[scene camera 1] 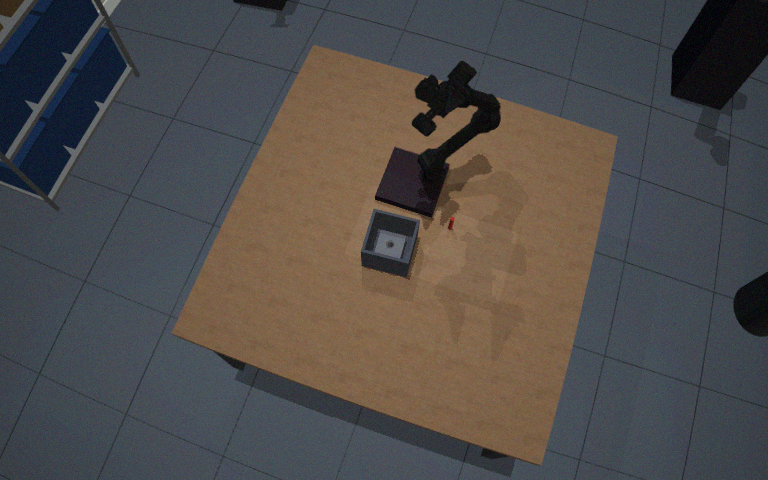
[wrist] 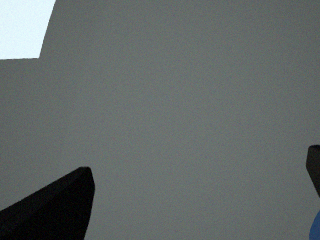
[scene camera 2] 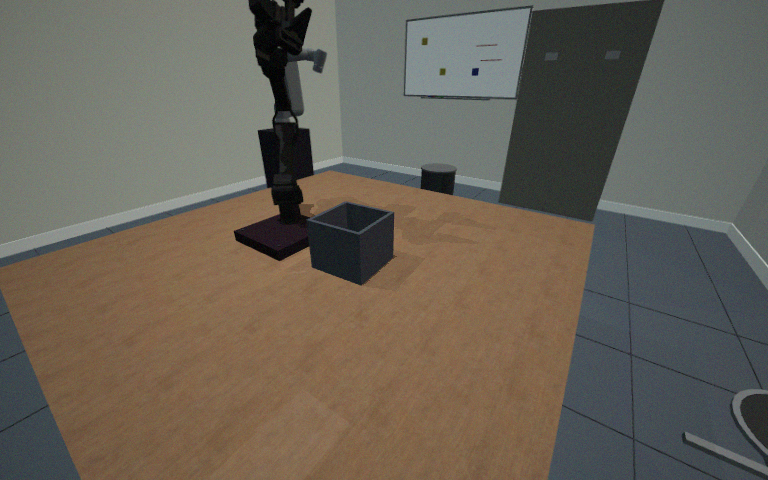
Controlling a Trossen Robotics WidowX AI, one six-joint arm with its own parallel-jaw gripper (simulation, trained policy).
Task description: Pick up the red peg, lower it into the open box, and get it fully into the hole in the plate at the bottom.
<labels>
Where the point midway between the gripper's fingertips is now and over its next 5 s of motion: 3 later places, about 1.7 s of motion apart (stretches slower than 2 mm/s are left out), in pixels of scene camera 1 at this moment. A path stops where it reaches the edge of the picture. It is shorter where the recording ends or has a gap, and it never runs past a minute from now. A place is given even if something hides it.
My gripper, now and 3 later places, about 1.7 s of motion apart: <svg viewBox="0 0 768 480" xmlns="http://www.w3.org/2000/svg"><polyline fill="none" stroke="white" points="435,122 426,207 459,215 452,223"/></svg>
</labels>
